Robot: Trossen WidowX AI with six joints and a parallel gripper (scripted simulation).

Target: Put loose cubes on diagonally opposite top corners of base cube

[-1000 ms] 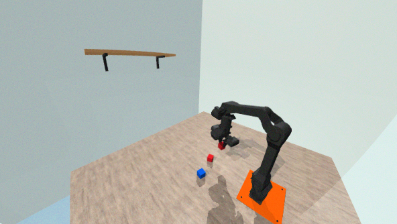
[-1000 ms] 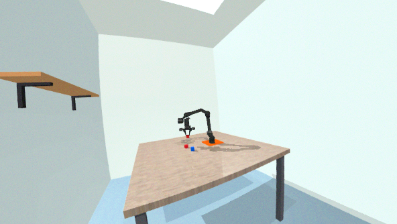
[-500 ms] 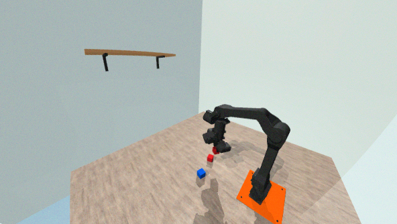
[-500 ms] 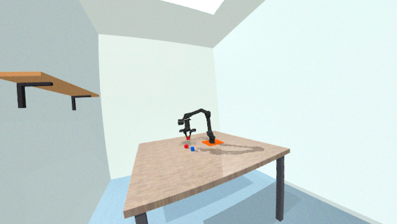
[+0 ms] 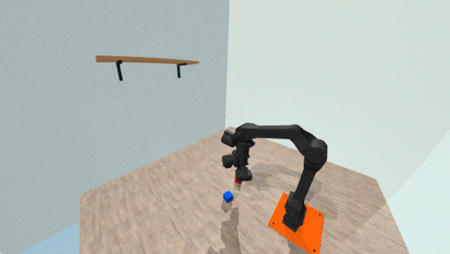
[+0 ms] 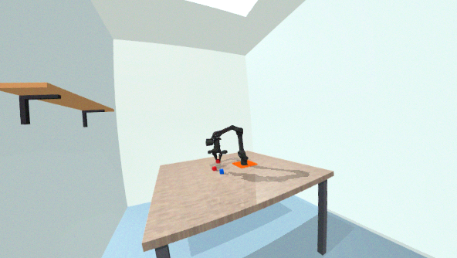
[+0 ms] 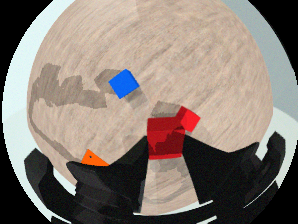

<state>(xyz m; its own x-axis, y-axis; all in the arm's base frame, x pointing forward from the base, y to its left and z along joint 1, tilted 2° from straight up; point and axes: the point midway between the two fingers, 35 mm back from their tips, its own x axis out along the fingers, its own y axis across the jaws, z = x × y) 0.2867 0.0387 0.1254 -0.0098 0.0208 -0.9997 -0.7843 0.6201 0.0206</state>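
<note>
Now: gripper tip 1 cm past the blue cube, 8 cm to the right of it and 8 cm above it.
</note>
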